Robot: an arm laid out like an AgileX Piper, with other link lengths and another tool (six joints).
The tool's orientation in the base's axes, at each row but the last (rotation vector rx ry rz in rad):
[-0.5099 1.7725 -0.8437]
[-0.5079 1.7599 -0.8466]
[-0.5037 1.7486 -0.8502]
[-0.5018 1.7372 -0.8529]
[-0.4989 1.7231 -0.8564]
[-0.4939 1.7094 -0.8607]
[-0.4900 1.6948 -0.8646]
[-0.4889 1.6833 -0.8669]
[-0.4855 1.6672 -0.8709]
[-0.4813 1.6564 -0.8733]
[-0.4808 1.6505 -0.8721]
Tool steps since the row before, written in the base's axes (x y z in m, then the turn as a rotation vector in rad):
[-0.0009 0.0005 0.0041 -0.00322 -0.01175 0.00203]
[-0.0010 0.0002 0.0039 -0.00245 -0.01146 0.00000]
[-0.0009 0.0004 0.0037 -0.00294 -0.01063 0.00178]
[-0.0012 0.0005 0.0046 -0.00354 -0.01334 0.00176]
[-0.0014 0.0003 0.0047 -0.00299 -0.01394 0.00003]
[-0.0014 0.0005 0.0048 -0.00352 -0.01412 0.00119]
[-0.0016 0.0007 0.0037 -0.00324 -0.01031 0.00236]
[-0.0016 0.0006 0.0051 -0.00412 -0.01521 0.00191]
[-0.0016 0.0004 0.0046 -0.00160 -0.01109 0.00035]
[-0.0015 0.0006 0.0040 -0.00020 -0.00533 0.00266]
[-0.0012 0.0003 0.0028 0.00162 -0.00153 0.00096]
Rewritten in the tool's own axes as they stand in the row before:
[-0.0026 -0.0028 -0.0018 0.00795 -0.00945 0.00011]
[-0.0023 -0.0029 -0.0017 0.00878 -0.00769 0.00111]
[-0.0023 -0.0026 -0.0016 0.00723 -0.00852 0.00010]
[-0.0029 -0.0032 -0.0020 0.00933 -0.01032 0.00034]
[-0.0028 -0.0035 -0.0021 0.01068 -0.00936 0.00129]
[-0.0030 -0.0034 -0.0021 0.01022 -0.01040 0.00069]
[-0.0024 -0.0025 -0.0022 0.00670 -0.00879 -0.00030]
[-0.0033 -0.0037 -0.0022 0.01071 -0.01171 0.00034]
[-0.0028 -0.0034 -0.0021 0.00809 -0.00757 0.00168]
[-0.0026 -0.0028 -0.0019 0.00212 -0.00545 0.00115]
[-0.0017 -0.0021 -0.0014 0.00004 -0.00149 0.00192]

